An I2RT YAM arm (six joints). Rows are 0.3 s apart.
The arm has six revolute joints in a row. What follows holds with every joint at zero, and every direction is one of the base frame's.
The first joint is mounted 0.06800 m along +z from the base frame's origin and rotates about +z.
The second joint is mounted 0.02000 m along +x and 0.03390 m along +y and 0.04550 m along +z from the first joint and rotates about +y.
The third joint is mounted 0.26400 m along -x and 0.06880 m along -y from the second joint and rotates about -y.
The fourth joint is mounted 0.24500 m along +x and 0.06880 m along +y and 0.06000 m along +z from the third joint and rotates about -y.
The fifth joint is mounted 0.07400 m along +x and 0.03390 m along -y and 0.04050 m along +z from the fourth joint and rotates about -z.
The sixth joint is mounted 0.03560 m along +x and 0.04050 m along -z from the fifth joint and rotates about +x.
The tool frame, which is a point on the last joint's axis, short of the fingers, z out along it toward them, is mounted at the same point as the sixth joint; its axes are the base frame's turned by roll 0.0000, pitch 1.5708 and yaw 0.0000 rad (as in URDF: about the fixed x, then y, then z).
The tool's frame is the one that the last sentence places.
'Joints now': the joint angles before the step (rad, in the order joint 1, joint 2, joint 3, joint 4, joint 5, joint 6). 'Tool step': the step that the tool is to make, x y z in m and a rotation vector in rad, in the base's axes. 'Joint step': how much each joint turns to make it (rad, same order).
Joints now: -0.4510 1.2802 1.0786 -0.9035 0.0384 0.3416
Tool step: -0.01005 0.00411 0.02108 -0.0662 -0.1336 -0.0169
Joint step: -0.0015 -0.0928 -0.0100 0.0658 0.0089 0.0125
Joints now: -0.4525 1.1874 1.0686 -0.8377 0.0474 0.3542
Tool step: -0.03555 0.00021 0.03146 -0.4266 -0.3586 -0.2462
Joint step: -0.0225 -0.2716 -0.1803 0.4295 0.3104 -0.0260
